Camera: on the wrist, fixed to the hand. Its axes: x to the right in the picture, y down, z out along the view.
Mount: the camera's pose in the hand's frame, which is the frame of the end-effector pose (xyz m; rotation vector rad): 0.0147 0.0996 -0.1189 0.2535 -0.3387 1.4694
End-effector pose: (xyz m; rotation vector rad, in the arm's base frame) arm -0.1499 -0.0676 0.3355 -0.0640 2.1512 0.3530
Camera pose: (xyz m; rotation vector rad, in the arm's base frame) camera -0.2713 -0.0037 0.4093 1.6333 1.5209 0.8051
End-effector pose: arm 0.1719 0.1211 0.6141 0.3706 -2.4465 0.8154
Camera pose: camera 0.1664 0.2711 0.6557 1.2162 2.1399 -1.3595
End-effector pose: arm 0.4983 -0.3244 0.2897 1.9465 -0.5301 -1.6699
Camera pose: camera 0.6217 -0.3964 0.3519 0.7875 -1.7756 -0.8776
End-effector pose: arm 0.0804 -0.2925 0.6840 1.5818 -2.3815 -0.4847
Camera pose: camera 0.0355 -0.2870 0.8331 -0.5091 -3.0779 -0.0905
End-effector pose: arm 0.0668 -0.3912 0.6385 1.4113 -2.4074 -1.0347
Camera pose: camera 0.0434 -0.4292 0.7878 -0.7009 -2.7841 -0.5138
